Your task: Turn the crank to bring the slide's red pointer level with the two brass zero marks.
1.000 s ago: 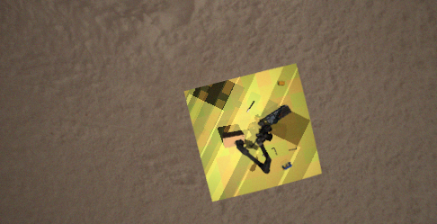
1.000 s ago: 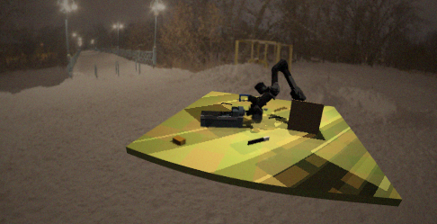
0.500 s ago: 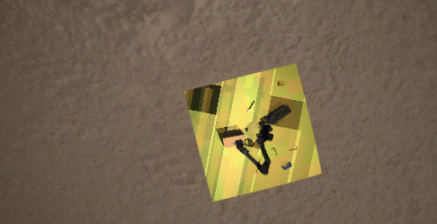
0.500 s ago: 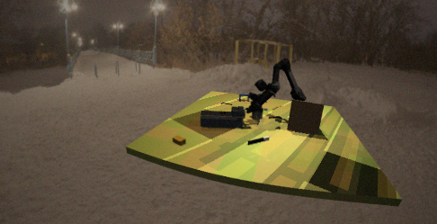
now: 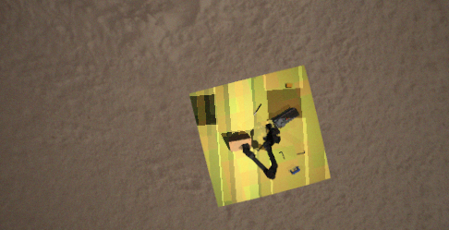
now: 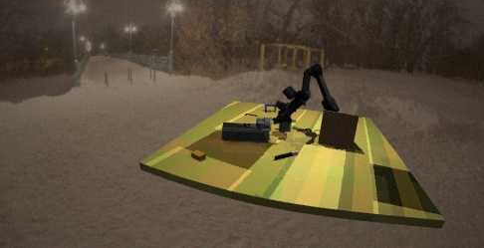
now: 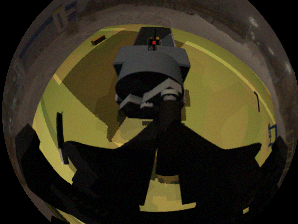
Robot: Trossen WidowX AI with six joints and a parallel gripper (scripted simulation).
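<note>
Right now the grey block is 130 mm to the right of my gripper tip, 70 mm behind it and 50 mm below it. Round my gripper tip: black stick 220 mm to the left, 100 mm behind, 80 mm below; crank handle 30 mm above, 20 mm behind; red pointer 140 mm ahead, 40 mm to the left, 10 mm below.
</note>
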